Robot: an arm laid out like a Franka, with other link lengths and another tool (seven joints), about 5 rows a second.
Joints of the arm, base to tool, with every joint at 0 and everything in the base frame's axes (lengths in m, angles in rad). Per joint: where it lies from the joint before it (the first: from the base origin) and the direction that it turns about. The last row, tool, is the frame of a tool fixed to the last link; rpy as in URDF.
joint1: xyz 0 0 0.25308 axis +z
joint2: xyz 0 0 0 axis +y
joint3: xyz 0 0 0.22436 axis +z
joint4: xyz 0.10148 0 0 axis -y
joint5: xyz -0.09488 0 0.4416 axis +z
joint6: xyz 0 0 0 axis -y
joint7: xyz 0.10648 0 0 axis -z
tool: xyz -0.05 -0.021 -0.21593 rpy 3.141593 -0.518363 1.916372
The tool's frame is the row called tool.
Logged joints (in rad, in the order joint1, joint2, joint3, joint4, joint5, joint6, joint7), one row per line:
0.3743 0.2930 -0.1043 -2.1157 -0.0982 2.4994 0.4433
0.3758 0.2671 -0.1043 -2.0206 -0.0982 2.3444 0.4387
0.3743 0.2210 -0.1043 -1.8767 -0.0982 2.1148 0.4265
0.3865 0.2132 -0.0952 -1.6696 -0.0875 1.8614 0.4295
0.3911 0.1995 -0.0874 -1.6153 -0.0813 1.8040 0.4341
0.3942 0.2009 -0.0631 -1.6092 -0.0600 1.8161 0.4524
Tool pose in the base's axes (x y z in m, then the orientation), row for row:
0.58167 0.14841 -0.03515 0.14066 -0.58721 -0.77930 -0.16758
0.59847 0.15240 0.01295 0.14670 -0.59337 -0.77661 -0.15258
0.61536 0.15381 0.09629 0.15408 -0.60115 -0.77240 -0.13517
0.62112 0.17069 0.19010 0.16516 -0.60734 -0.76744 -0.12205
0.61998 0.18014 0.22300 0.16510 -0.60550 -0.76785 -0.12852
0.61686 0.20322 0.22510 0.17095 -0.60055 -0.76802 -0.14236
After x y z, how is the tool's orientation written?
As a quaternion, w x y z.
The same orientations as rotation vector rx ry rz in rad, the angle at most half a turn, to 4 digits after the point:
-1.6959 -2.2507 -0.4840
-1.7079 -2.2353 -0.4392
-1.7232 -2.2140 -0.3875
-1.7302 -2.1863 -0.3477
-1.7251 -2.1876 -0.3661
-1.7054 -2.1810 -0.4043

